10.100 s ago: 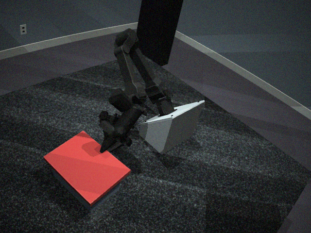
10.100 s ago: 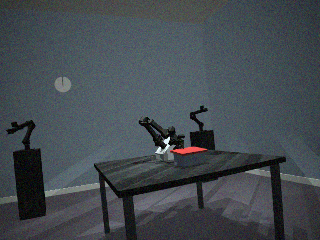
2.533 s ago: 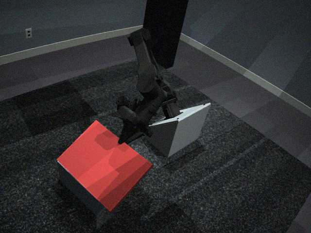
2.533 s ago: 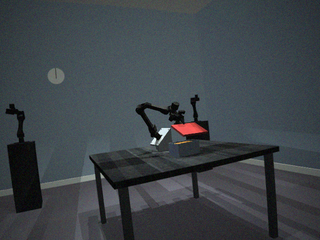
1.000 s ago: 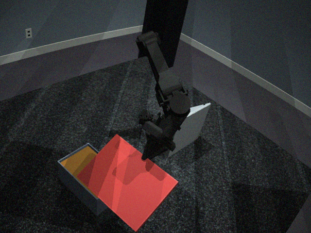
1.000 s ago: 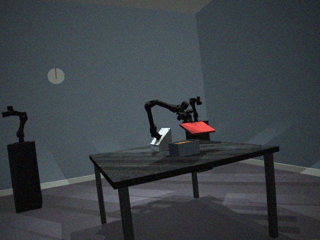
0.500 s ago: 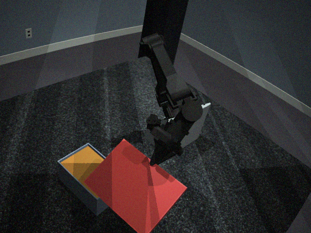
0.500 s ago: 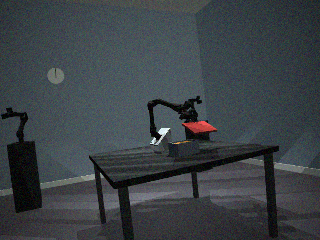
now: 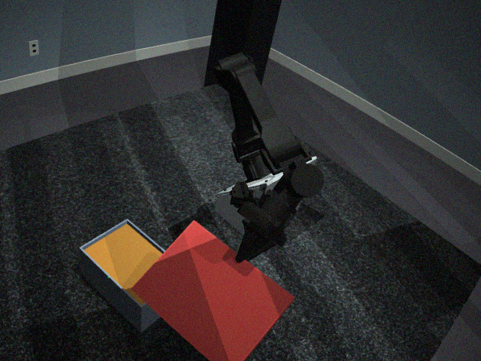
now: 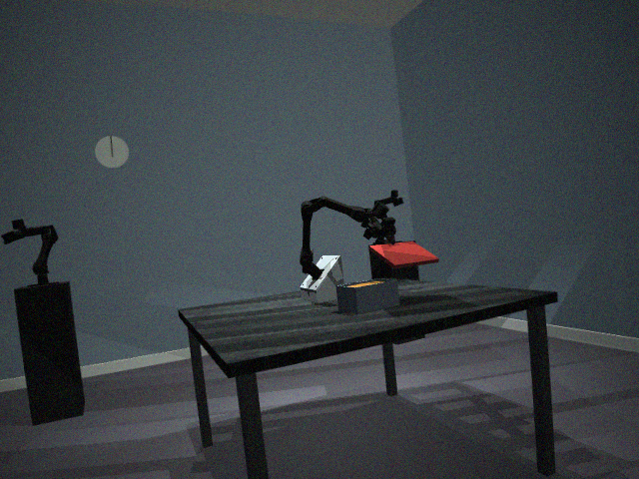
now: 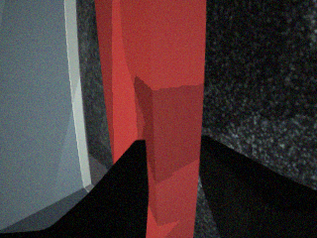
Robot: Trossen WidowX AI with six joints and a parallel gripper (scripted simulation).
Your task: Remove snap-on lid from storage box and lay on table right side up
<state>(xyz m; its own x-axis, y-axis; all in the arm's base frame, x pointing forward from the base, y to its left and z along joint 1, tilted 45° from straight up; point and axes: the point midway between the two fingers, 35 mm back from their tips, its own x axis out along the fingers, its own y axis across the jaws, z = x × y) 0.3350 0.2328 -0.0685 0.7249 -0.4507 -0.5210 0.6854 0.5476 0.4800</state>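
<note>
The red lid lies 70 mm ahead of my gripper tip and 30 mm below it. The rest, counted from my gripper tip: storage box (210 mm to the right, 180 mm below, 80 mm ahead).
</note>
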